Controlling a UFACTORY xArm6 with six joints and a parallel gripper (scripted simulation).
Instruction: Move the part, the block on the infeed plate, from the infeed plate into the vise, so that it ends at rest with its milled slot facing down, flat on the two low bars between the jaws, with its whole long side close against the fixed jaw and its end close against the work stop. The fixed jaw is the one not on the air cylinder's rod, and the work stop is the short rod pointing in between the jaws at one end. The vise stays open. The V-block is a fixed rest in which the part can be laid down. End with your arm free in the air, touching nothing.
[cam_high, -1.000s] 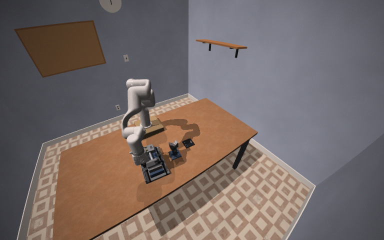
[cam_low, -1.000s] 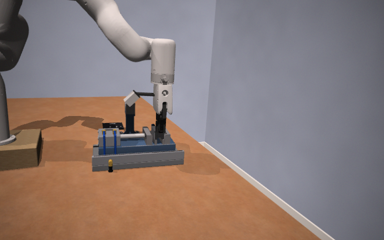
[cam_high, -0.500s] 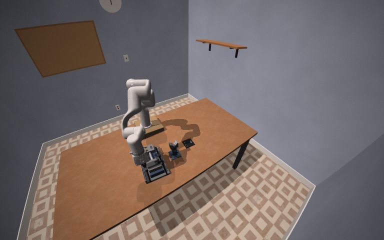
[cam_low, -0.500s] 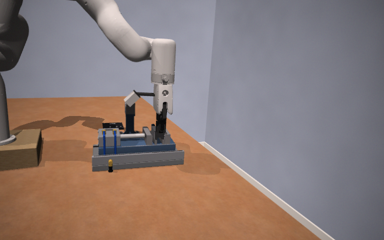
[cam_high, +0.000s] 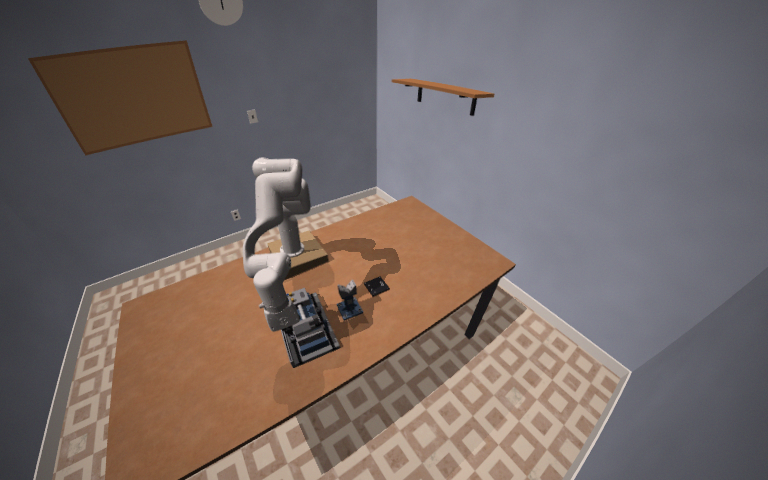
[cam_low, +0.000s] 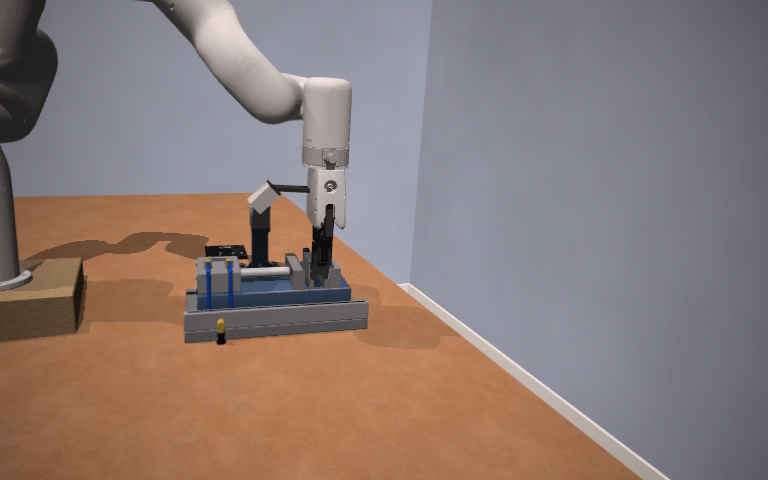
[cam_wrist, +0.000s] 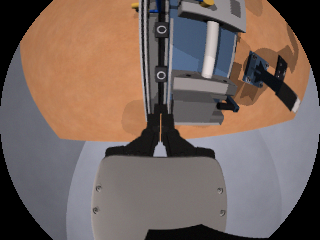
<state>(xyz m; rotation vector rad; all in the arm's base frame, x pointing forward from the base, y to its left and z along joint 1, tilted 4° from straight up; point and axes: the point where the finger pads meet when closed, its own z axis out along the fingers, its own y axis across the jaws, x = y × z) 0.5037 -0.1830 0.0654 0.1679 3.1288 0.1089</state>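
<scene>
The part lies 5 cm to the left of my hand and 4 cm below it. From my hand the other things lie so: moving jaw: 7 cm to the left, 5 cm below, 3 cm behind; then black work stop: 11 cm to the left, 4 cm below, 1 cm ahead; then fixed jaw: 6 cm to the left, 5 cm below, 4 cm ahead.
</scene>
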